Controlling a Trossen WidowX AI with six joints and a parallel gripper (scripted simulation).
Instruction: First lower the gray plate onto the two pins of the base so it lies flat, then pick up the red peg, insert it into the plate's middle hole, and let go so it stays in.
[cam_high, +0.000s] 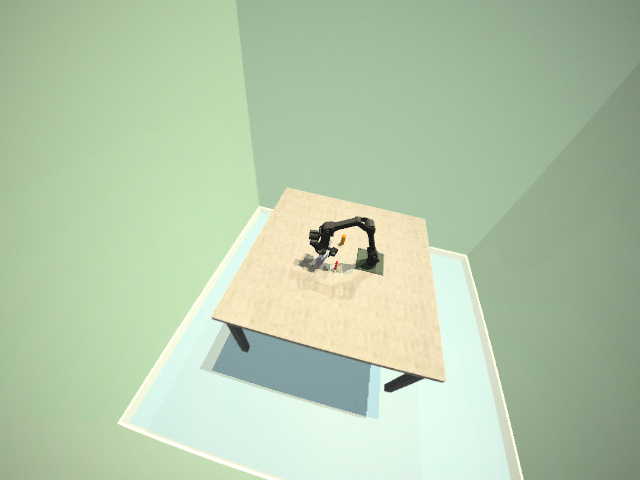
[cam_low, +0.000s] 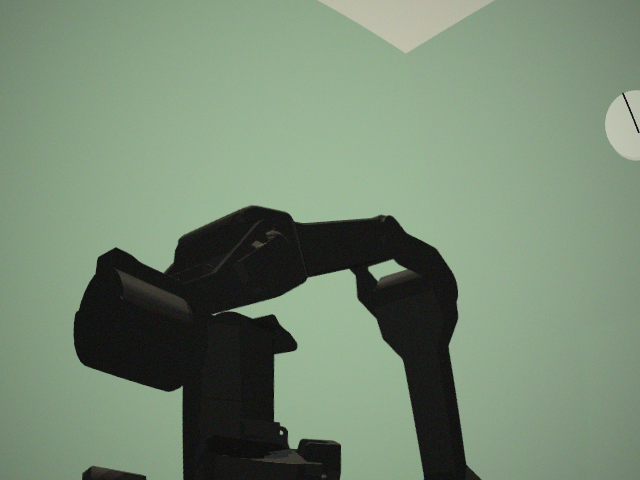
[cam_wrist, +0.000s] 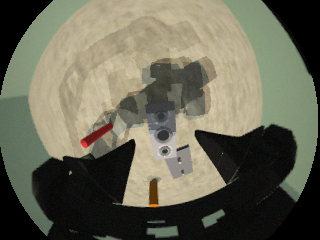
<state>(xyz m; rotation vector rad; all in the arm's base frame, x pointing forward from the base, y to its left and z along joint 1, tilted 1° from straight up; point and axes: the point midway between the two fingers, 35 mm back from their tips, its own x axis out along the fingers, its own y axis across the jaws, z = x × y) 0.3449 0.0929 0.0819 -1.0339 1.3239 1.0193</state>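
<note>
Now: the gray plate 2 cm below my gripper tip. From my gripper tip the other things lie so: red peg 11 cm behind, 4 cm to the left, 2 cm below; orange cylinder 11 cm behind, 20 cm to the right, 2 cm below.
</note>
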